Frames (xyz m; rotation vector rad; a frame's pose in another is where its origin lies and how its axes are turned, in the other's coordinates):
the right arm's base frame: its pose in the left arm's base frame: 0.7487 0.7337 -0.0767 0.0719 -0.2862 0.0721
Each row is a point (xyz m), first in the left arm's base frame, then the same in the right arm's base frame.
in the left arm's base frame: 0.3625 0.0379 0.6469
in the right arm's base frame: -0.2060 -0.6170 0.8566
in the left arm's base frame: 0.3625 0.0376 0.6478
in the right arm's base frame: -0.2058 -0.6173 0.8575
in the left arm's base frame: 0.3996 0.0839 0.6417
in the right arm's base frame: -0.1692 -0.5746 0.8375
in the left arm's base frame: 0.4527 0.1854 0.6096
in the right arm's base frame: -0.1214 -0.4799 0.7837
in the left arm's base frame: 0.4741 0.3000 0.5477
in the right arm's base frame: -0.1115 -0.3714 0.7092
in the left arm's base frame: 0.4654 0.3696 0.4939
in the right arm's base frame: -0.1309 -0.3047 0.6546
